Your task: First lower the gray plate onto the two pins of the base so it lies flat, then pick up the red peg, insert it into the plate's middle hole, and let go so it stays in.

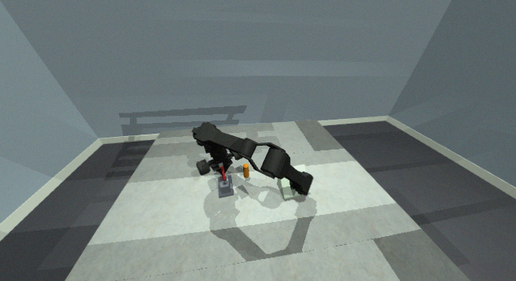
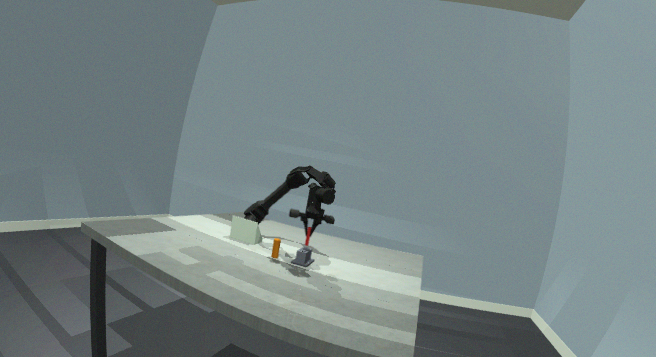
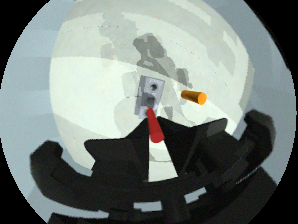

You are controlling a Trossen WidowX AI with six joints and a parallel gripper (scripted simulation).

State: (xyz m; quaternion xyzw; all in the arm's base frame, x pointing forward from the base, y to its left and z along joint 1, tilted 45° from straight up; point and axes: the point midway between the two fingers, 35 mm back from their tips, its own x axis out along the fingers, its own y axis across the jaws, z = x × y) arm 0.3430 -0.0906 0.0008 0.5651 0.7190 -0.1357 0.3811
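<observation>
My gripper tip is now 20 mm to the left of the gray plate and 70 mm above it. The rest, counted from my gripper tip: orange cylinder (110 mm behind, 60 mm to the right, 80 mm below); red peg (right at my gripper tip).
</observation>
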